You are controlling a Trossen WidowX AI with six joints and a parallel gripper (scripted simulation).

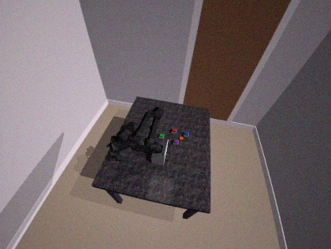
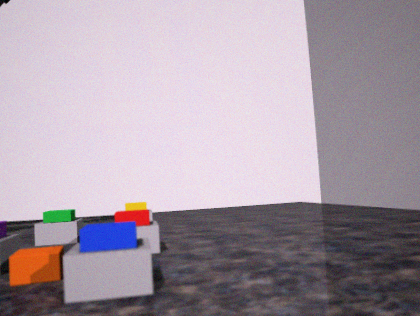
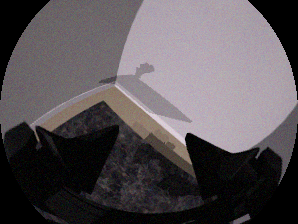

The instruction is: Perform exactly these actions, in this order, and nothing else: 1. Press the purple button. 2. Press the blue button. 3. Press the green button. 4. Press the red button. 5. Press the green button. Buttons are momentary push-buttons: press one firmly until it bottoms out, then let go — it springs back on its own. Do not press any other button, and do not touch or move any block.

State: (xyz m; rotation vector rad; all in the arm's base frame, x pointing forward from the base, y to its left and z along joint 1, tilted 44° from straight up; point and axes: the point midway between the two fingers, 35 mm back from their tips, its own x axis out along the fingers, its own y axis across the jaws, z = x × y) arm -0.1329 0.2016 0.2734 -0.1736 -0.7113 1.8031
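Right now my gripper tip is 45 cm short of the yellow button, 23 cm to the left of it and 14 cm above it. The rest, counted from my gripper tip: purple button 48 cm to the right, 33 cm ahead, 14 cm below; then green button 36 cm ahead, 33 cm to the right, 14 cm below; then red button 45 cm ahead, 44 cm to the right, 14 cm below.
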